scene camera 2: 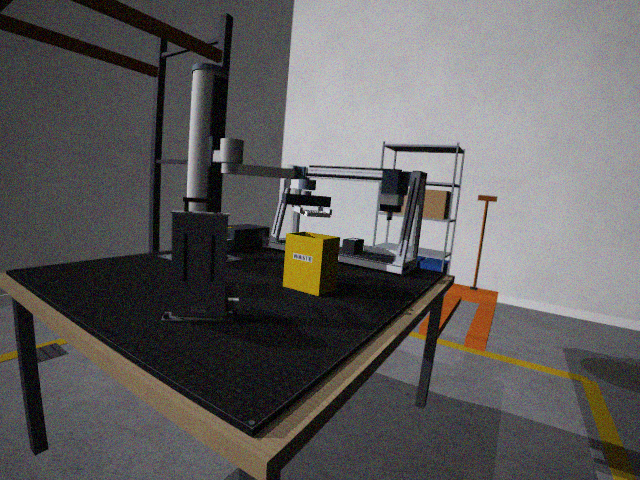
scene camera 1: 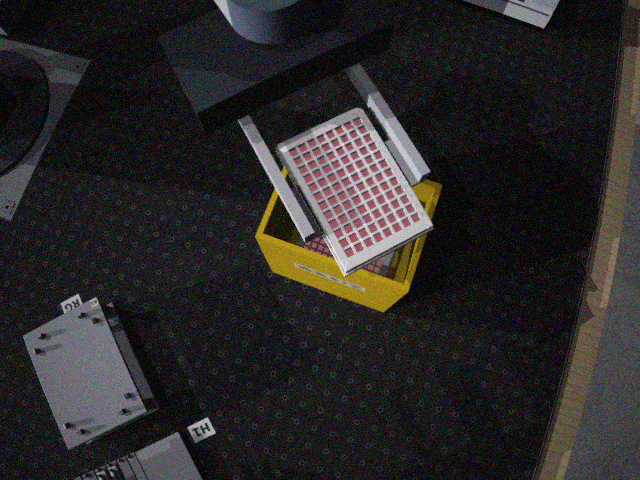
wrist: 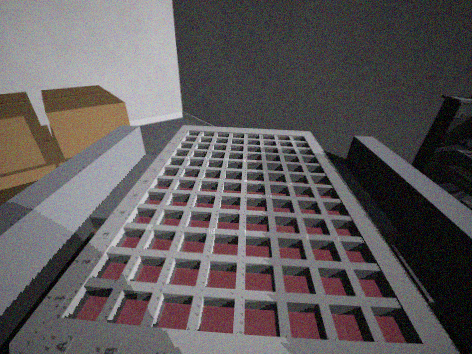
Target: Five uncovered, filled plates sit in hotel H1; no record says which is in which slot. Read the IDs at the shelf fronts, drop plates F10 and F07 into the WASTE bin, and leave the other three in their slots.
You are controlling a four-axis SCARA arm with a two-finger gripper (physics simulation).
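Places are measured from the arm's base along level axes (x ahead, y left, z up), in millimetres.
Pixels of known places: gripper, fingertip midpoint: (scene camera 2: 316,211) (scene camera 1: 368,207) (wrist: 244,150).
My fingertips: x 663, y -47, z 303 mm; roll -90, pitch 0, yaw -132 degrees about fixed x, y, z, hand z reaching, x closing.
For each thing: its top centre in the pictures, then the offset to it from my fingertips. "*": a spot on its surface instead.
- white uncovered plate, top centre: (wrist: 244,180) (scene camera 1: 353,183) (scene camera 2: 314,211) dx -18, dy +16, dz -2 mm
- yellow WASTE bin, top centre: (scene camera 1: 350,209) (scene camera 2: 313,235) dx -17, dy +21, dz -90 mm
- red-filled plate, surface spot: (scene camera 1: 316,245) * dx -53, dy +15, dz -274 mm
- hotel H1, surface spot: (scene camera 1: 165,457) * dx -148, dy -323, dz -282 mm
- light station, top centre: (scene camera 1: 77,373) dx -279, dy -253, dz -220 mm
- dark tower, surface spot: (scene camera 2: 199,248) * dx -73, dy -446, dz -99 mm
- small dark box, surface spot: (scene camera 2: 353,245) * dx -103, dy +563, dz -194 mm
My gripper (scene camera 1: 367,205) (wrist: 244,150) is shut on a white uncovered plate (scene camera 1: 356,186) (wrist: 240,225) with red-filled wells. The plate is level between the two long fingers; its ID is not readable. In scene camera 2 the gripper and plate (scene camera 2: 319,212) hang above the rim of the yellow WASTE bin (scene camera 2: 328,268) (scene camera 1: 279,258). In scene camera 1 the plate covers much of the bin's opening and is turned relative to it. Another red-filled plate (scene camera 1: 316,245) shows partly inside the bin. Part of hotel H1 (scene camera 1: 165,457) shows at the bottom left; its slot fronts cannot be read.
A light station (scene camera 1: 82,377) labelled RG, with small dark pegs, stands beside H1. A dark tower (scene camera 2: 199,248) stands left of the bin in scene camera 2. A gantry frame (scene camera 2: 416,222) and a small dark box (scene camera 2: 353,245) stand behind the bin.
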